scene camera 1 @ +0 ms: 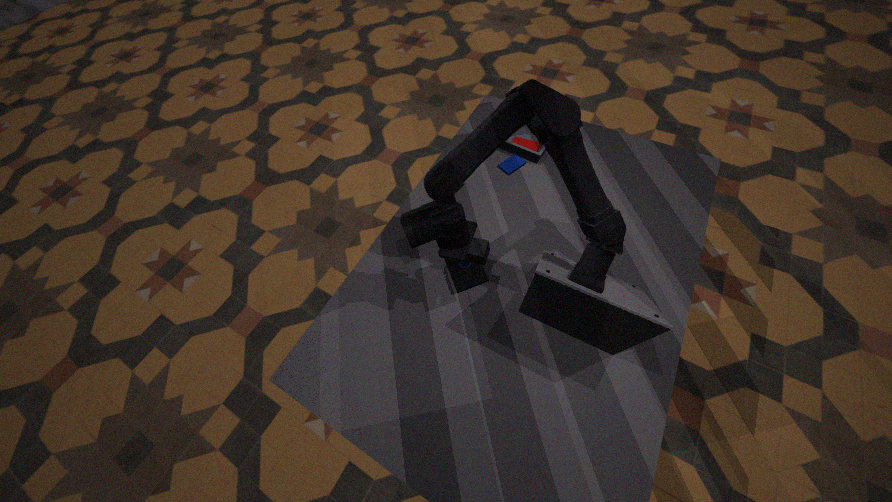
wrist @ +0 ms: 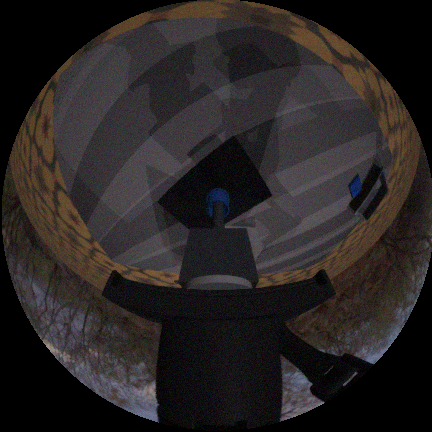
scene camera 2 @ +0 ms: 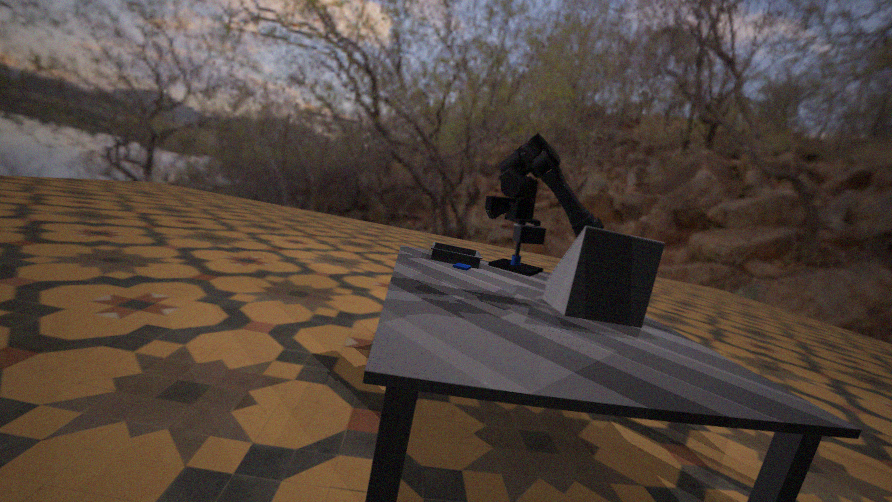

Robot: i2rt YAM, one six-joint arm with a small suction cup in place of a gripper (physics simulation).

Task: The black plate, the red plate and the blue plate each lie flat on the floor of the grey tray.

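Pixels of known places: hand at its tool point: (scene camera 1: pixel 466 264) (wrist: pixel 217 194) (scene camera 2: pixel 514 268); arm's base at its link origin: (scene camera 1: pixel 587 277) (scene camera 2: pixel 598 259).
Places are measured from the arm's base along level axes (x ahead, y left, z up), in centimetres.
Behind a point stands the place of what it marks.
My suction cup (scene camera 1: pixel 464 265) (scene camera 2: pixel 516 259) (wrist: pixel 217 201) {z -6.6, x 27.9, y 9.0 cm} sits on the middle of the black plate (scene camera 1: pixel 469 277) {z -5.5, x 25.0, y 12.1 cm} (scene camera 2: pixel 515 267) {z -5.9, x 28.7, y 12.6 cm} (wrist: pixel 229 169) {z -5.9, x 32.0, y 8.6 cm} and holds it flat, a little above the table top, at the table's middle left. The grey tray (scene camera 1: pixel 535 154) {z -12.8, x 30.8, y -44.1 cm} (scene camera 2: pixel 455 254) {z -13.4, x 40.8, y -45.3 cm} (wrist: pixel 372 189) {z -17.5, x 42.8, y -60.3 cm} stands at the far end of the table, partly hidden behind the arm in scene camera 1. The red plate (scene camera 1: pixel 526 143) {z -16.2, x 37.2, y -51.3 cm} lies flat inside it. The blue plate (scene camera 1: pixel 511 163) {z -16.6, x 37.6, y -39.6 cm} (scene camera 2: pixel 462 266) {z -16.6, x 37.7, y -36.9 cm} (wrist: pixel 355 186) {z -16.6, x 37.6, y -39.1 cm} lies flat on the table just in front of the tray, outside it.
The arm's dark base box (scene camera 1: pixel 592 312) {z 2.0, x -3.6, y 8.4 cm} (scene camera 2: pixel 607 274) {z -3.3, x 0.5, y 8.8 cm} stands on the right side of the striped grey table (scene camera 1: pixel 436 386) {z -17.6, x 19.4, y 38.4 cm} (scene camera 2: pixel 499 350) {z -17.5, x 36.4, y 44.9 cm}. The arm's upper links arch over the tray end. The patterned floor lies below the table's edges.
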